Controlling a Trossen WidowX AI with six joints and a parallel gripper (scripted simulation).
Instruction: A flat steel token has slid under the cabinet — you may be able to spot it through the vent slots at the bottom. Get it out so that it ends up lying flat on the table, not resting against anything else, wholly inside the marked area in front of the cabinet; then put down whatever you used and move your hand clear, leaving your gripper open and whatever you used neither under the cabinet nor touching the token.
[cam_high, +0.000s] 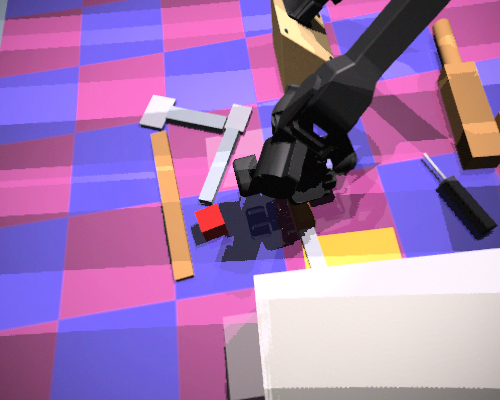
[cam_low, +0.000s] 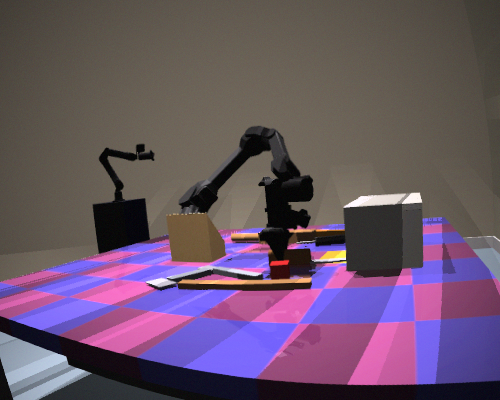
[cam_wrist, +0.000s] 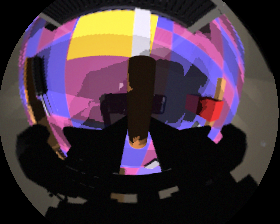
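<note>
Now: the grey paddle-ended bar 14 cm behind my gripper tip and 9 cm to the right of it. The rest, counted from my gripper tip: long wooden slat 4 cm behind, 22 cm to the right; black screwdriver 7 cm ahead, 25 cm to the left; red cube 3 cm ahead, 15 cm to the right, 1 cm above.
</note>
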